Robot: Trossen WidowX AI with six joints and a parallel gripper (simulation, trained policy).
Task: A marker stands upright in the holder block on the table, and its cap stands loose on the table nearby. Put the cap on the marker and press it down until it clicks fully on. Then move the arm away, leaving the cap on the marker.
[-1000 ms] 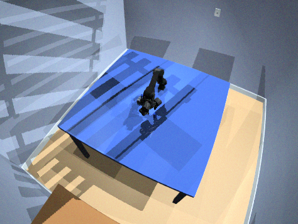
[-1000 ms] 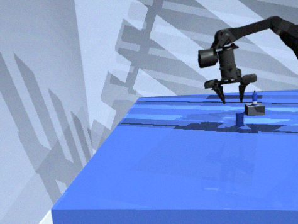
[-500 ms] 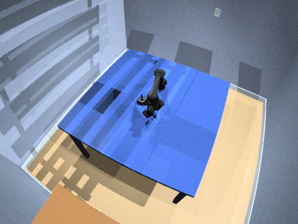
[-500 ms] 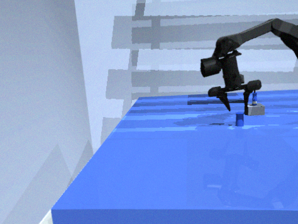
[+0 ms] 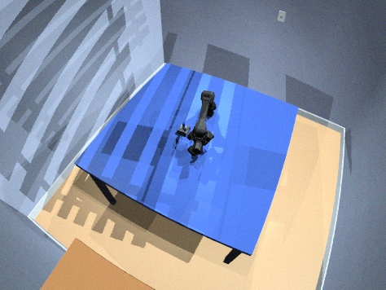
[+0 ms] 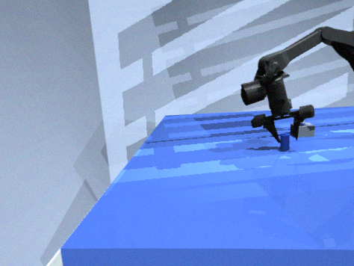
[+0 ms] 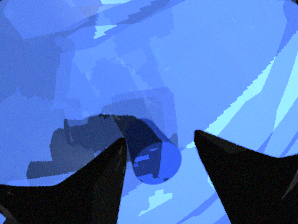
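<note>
Now: the blue cap 1 cm ahead of my gripper tip. Also, from my gripper tip: dark holder block 9 cm behind, 18 cm to the right, 1 cm below.
</note>
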